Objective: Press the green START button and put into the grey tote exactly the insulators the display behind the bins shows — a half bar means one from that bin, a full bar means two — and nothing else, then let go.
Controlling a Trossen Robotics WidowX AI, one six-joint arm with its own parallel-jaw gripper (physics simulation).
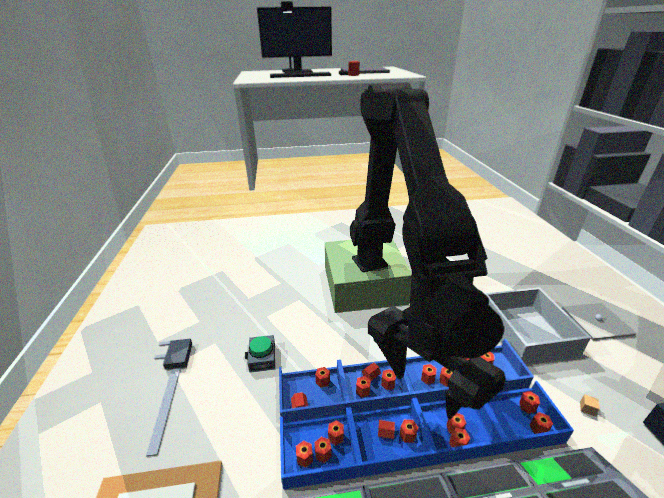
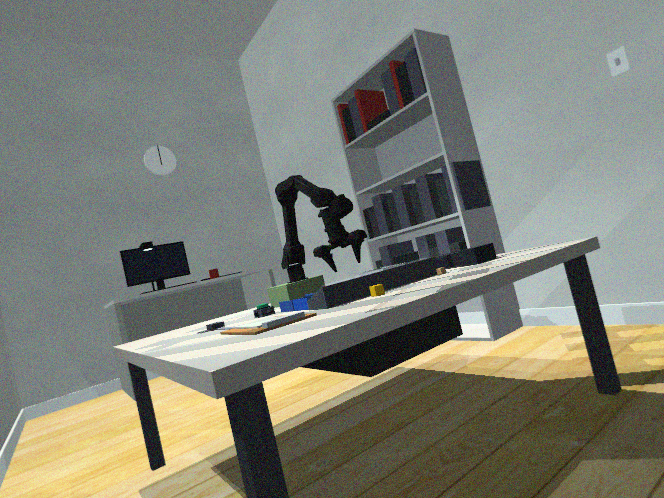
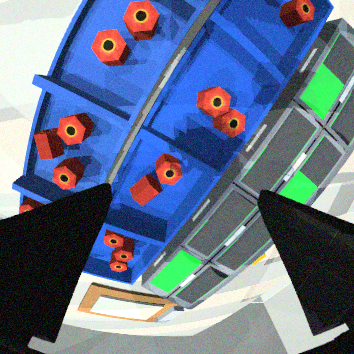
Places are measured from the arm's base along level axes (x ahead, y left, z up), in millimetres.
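Where they show: gripper, fingertip midpoint: (image 1: pixel 423 396) (image 2: pixel 347 267) (image 3: pixel 187 194); arm's base, origin of the base link: (image 1: pixel 369 261) (image 2: pixel 297 280).
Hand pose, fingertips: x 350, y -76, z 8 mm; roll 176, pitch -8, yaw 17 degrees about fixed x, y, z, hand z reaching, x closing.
Note:
Each offset is from my fingertips to the centre of the thing. "*": to the spot under its first point.
The gripper (image 1: pixel 425 395) (image 2: pixel 347 266) (image 3: pixel 186 189) is open and empty, above the blue bins {dy -50, dx -3, dz -75 mm} (image 1: pixel 375 470). Red hexagonal insulators stand or lie in the bins, such as a pair in one front-row bin: an upright insulator {dy -18, dx +2, dz -74 mm} (image 1: pixel 408 430) (image 3: pixel 169 172) and a lying insulator {dy -49, dx -12, dz -75 mm} (image 1: pixel 386 428) (image 3: pixel 145 190). The green START button {dy -203, dx -234, dz -72 mm} (image 1: pixel 261 346) (image 2: pixel 261 306) is left of the bins. The grey tote {dy +325, dx -106, dz -65 mm} (image 1: pixel 557 351) is at the right; no insulator shows in its visible interior. The display {* dy -53, dx +75, dz -51 mm} (image 3: pixel 220 220) shows two half green bars and one green bar that looks full. The arm hides part of the back-right bin.
A caliper {dy -385, dx -222, dz -83 mm} (image 1: pixel 177 353) lies at the left. A brown frame {* dy -307, dx -43, dz -86 mm} (image 1: pixel 213 474) (image 3: pixel 90 295) is at the front left. A tan cube (image 1: pixel 589 405) (image 2: pixel 440 270) lies right of the bins, and a yellow cube {dy -133, dx +205, dz -78 mm} (image 2: pixel 377 290) by the display. A grey plate {dy +491, dx -78, dz -88 mm} (image 1: pixel 616 325) lies beside the tote.

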